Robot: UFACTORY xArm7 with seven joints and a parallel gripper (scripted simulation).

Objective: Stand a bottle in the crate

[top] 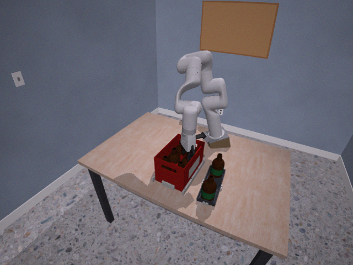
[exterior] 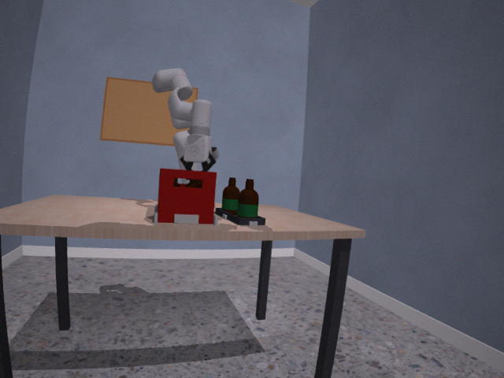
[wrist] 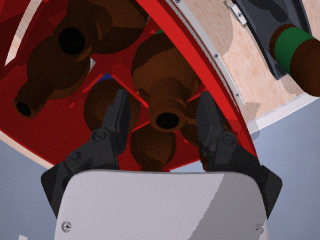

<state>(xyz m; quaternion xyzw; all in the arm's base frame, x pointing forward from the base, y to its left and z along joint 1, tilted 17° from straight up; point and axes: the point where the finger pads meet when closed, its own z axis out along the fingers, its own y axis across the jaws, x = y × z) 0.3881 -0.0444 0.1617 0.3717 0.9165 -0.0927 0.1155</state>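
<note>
My gripper is now 7 cm above the red crate and 4 cm to the left of it.
</note>
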